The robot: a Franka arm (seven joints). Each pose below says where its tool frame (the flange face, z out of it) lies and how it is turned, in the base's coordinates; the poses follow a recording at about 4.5 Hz.
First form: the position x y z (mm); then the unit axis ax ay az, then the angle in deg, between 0 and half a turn.
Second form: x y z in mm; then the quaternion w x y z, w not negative. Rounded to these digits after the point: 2 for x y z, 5 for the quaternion.
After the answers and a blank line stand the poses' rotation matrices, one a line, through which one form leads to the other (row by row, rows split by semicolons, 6 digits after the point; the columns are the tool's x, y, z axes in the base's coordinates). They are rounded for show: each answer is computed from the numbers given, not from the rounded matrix.
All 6 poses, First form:
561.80 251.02 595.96 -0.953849 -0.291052 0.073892 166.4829
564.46 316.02 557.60 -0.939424 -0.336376 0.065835 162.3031
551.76 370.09 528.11 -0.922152 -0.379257 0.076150 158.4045
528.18 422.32 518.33 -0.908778 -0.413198 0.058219 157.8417
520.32 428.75 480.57 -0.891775 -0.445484 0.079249 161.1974
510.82 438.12 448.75 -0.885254 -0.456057 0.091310 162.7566
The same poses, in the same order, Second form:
561.80 251.02 595.96 0.11769 -0.94722 -0.28903 0.07338
564.46 316.02 557.60 0.15382 -0.92824 -0.33237 0.06505
551.76 370.09 528.11 0.18734 -0.90583 -0.37254 0.07480
528.18 422.32 518.33 0.19216 -0.89184 -0.40550 0.05713
520.32 428.75 480.57 0.16335 -0.87980 -0.43950 0.07818
510.82 438.12 448.75 0.14991 -0.87525 -0.45090 0.09028

0.822155 0.530279 -0.207041; 0.564821 -0.805224 0.180531; -0.070982 -0.265366 -0.961531
0.770594 0.597033 -0.223019; 0.637058 -0.731735 0.242325; -0.018515 -0.328810 -0.944215
0.711234 0.646889 -0.275101; 0.702944 -0.652230 0.283666; 0.004071 -0.395133 -0.918615
0.664615 0.701320 -0.257753; 0.745236 -0.597289 0.296426; 0.053936 -0.389096 -0.919617
0.601453 0.747801 -0.281157; 0.798886 -0.560313 0.218703; 0.006010 -0.356151 -0.934409
0.577072 0.762239 -0.293222; 0.816374 -0.548426 0.181004; -0.022842 -0.343831 -0.938754

